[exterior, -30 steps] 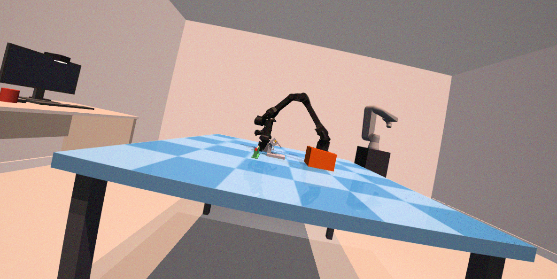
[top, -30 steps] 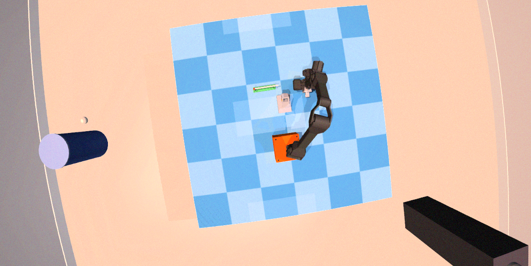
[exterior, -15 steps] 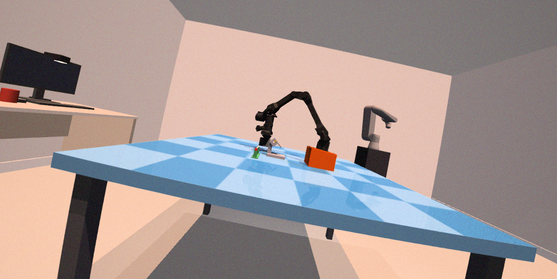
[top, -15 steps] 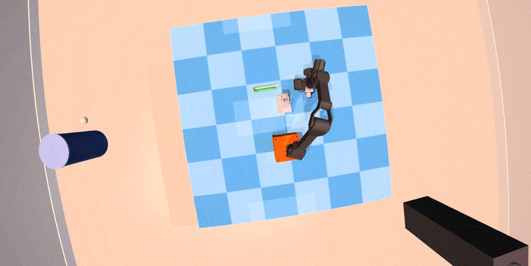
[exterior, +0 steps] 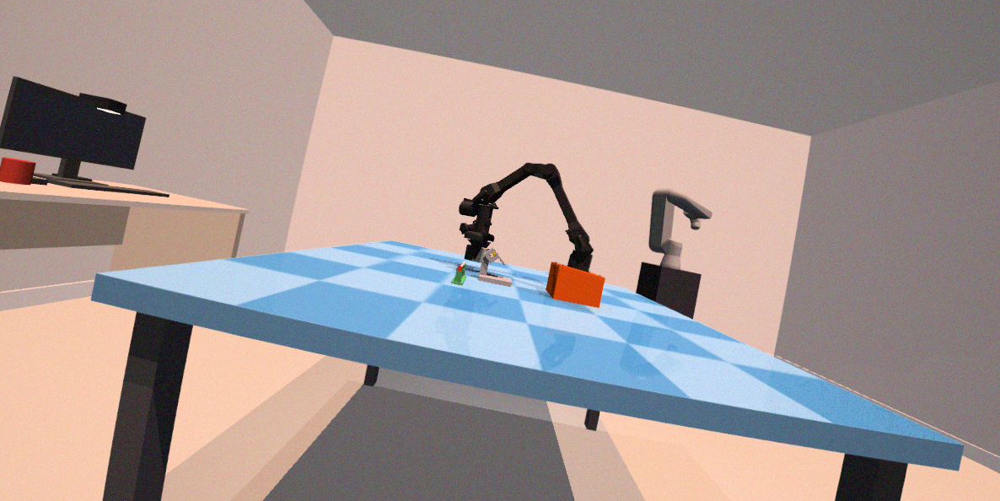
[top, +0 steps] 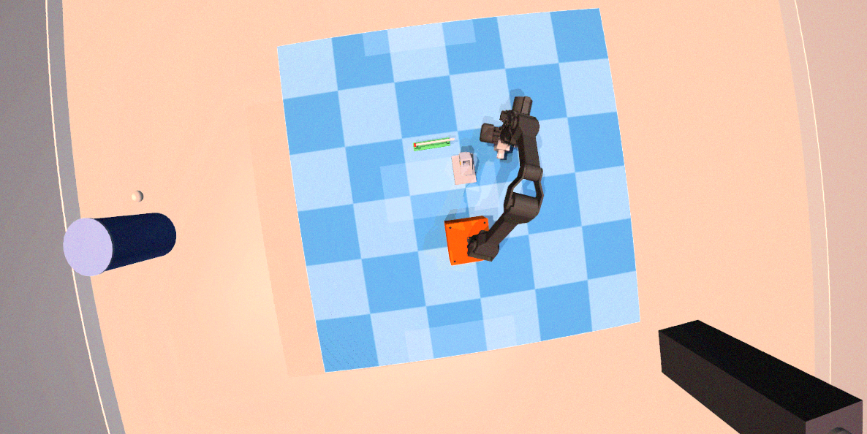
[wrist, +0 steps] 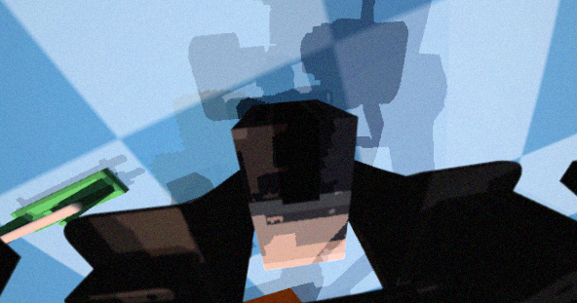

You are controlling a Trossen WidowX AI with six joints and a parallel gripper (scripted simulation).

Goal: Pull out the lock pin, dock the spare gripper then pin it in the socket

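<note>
My gripper tip is 10 mm past the spare gripper and 20 mm below it. From my gripper tip the other things lie so: green cradle: 30 mm ahead, 250 mm to the left, 30 mm below.
</note>
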